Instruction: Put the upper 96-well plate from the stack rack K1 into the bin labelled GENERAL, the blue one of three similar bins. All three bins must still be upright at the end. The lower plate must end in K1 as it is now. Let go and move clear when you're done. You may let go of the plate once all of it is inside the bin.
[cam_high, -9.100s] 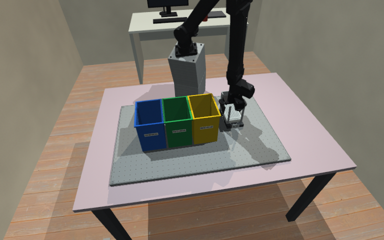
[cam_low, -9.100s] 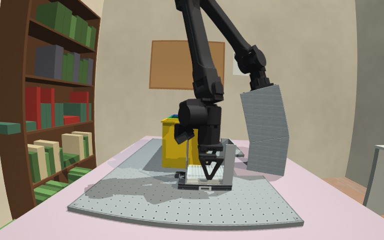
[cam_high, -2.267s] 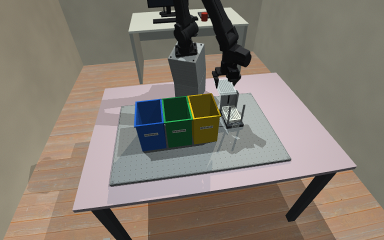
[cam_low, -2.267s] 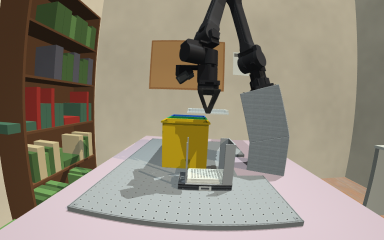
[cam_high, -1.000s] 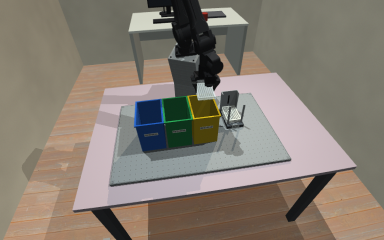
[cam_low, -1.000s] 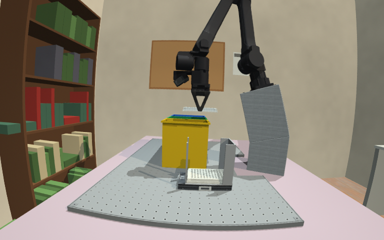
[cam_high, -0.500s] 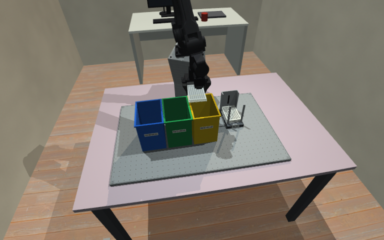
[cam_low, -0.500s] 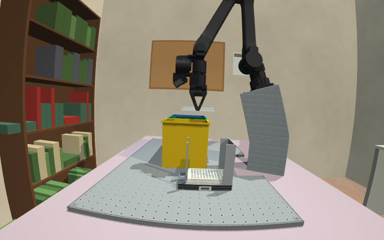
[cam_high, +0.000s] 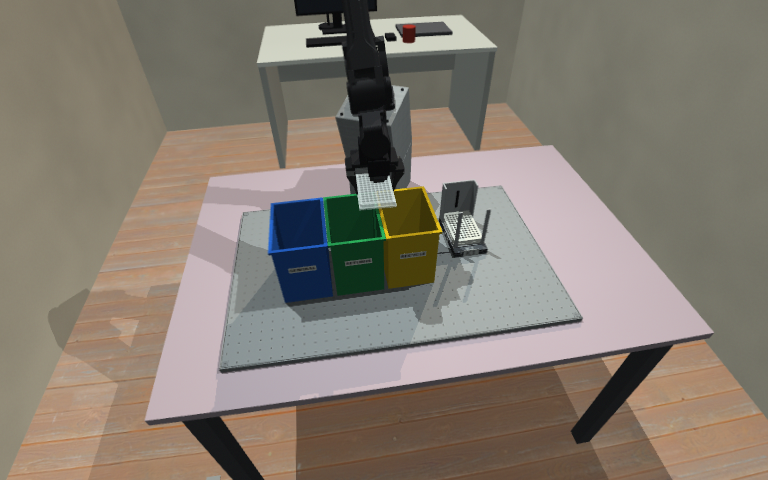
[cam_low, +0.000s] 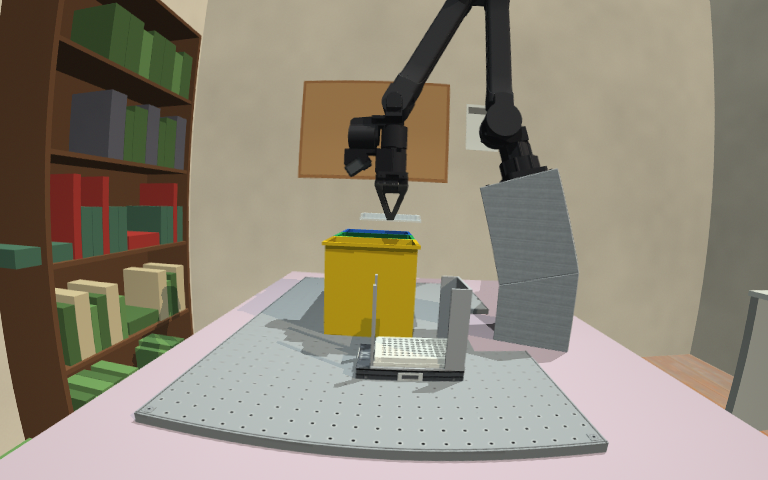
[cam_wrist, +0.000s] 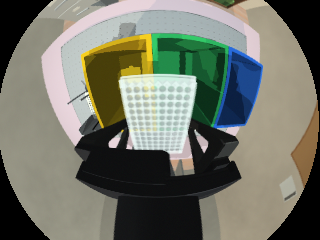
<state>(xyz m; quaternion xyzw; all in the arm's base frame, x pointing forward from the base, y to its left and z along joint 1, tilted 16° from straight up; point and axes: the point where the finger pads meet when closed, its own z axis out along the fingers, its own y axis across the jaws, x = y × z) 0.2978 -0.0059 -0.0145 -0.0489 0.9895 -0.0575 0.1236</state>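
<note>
My gripper is now 19 cm to the left of the blue bin labelled GENERAL, 14 cm above it and 6 cm short of it. Round my hand: yellow bin (14 cm below, 7 cm to the left, 3 cm ahead); green bin (14 cm below, 6 cm to the right, 4 cm ahead).
</note>
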